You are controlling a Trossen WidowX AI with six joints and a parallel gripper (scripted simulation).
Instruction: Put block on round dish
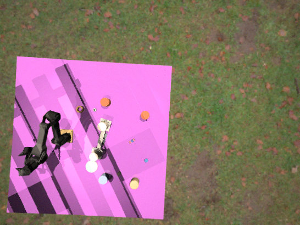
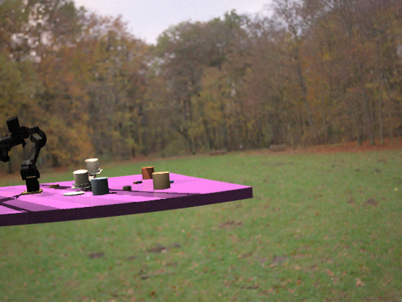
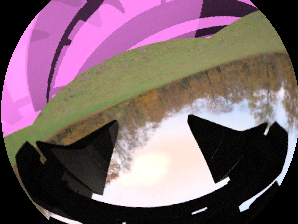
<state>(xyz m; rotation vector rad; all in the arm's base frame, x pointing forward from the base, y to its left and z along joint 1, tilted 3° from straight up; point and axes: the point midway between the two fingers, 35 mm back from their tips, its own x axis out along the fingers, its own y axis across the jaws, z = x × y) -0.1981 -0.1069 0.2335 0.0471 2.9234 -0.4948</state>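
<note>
Now: the grey block 470 mm ahead of my gripper tip, 70 mm to the right of it and 190 mm below it. From my gripper tip the other things lie so: round dish (410 mm ahead, 170 mm to the right, 220 mm below); balance beam (530 mm ahead, 50 mm to the left, 190 mm below); blue-grey cylinder (520 mm ahead, 260 mm to the right, 190 mm below).
</note>
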